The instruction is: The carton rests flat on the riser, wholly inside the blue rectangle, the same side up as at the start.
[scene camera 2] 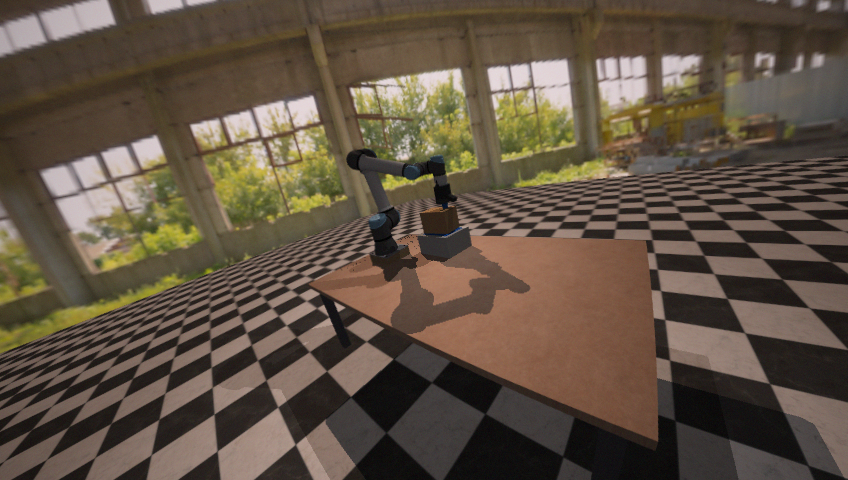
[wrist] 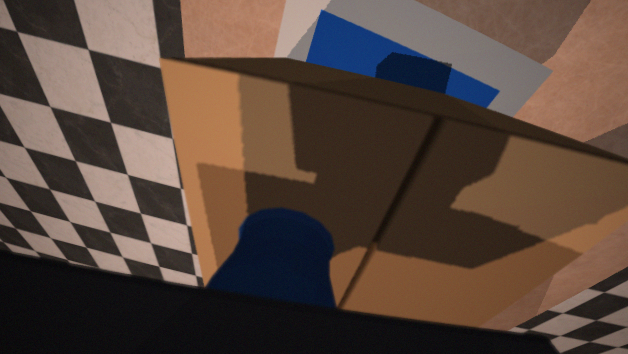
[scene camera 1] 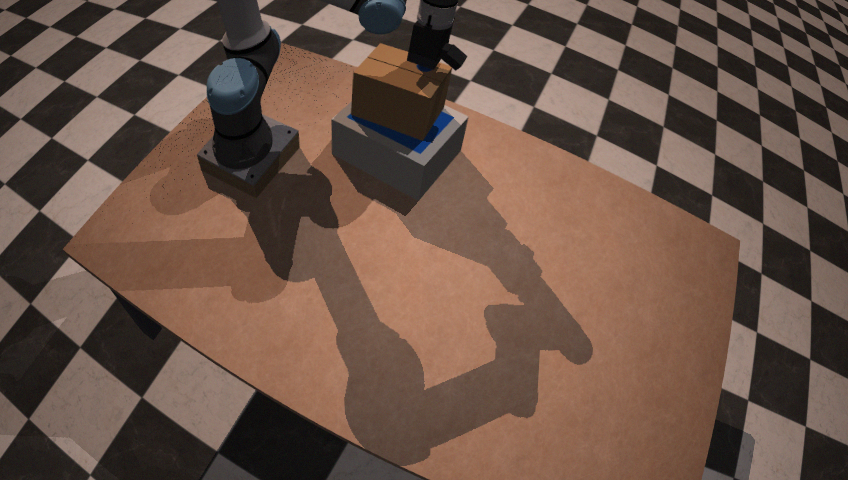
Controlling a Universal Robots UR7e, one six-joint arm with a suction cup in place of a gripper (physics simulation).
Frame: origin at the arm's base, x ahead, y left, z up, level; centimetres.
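Seen in the pictures: hand at its tool point: [scene camera 2: 445,209] [wrist: 291,221] [scene camera 1: 423,71]; arm's base at its link origin: [scene camera 2: 386,250] [scene camera 1: 242,144].
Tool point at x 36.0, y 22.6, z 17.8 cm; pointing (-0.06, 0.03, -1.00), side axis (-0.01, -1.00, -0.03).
Offsets run from my tool point to a thing's top centre. Level surfaces: height alone.
The brown carton @[dx -3.8, dy -2.9, dz +1.5 cm] [scene camera 1: 389,107] [scene camera 2: 439,221] [wrist: 350,150] is over the grey riser @[dx -2.7, dy -4.5, dz -11.8 cm] [scene camera 1: 374,160] [scene camera 2: 443,246] [wrist: 500,65], roughly upright with its seamed face up. Its lower front edge is not parallel to the edge of the blue rectangle [scene camera 1: 421,148] [wrist: 340,40], which shows in front and at the right. The carton's underside is very close to the riser; whether it touches, and its far lower edges, cannot be made out. My gripper, a blue suction cup [scene camera 1: 424,66] [scene camera 2: 445,206] [wrist: 282,250], is on the carton's top, off centre towards one end, and is shut on the carton.
The arm's base [scene camera 1: 243,145] [scene camera 2: 389,252] stands left of the riser on the brown table @[dz -23.8 cm] [scene camera 1: 624,267] [scene camera 2: 565,309]. The riser is near the table's back edge. Shadows of the arm and carton fall across the table. A checkered floor surrounds it.
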